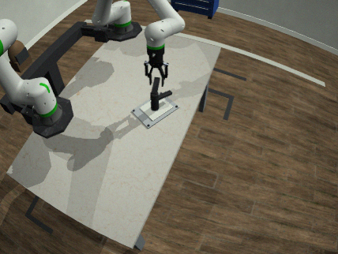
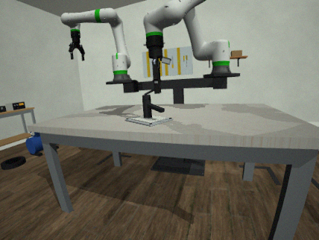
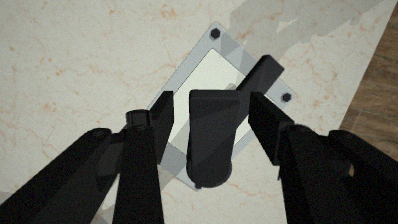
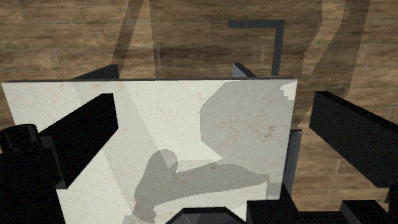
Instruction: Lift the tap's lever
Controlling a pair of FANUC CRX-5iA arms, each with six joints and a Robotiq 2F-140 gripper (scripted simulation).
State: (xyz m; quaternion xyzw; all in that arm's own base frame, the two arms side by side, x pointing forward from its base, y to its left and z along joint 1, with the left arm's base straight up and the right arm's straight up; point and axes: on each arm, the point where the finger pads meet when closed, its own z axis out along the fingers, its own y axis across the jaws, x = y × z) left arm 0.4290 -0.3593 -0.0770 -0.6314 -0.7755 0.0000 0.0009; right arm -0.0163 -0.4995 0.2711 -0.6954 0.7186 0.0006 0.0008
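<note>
The flat lever is 30 mm to the right of my left hand and 10 mm below it. The rest, counted from my left hand: black tap: 20 mm ahead, 40 mm to the right, 60 mm below; then grey base plate: 10 mm ahead, 70 mm to the right, 170 mm below.
</note>
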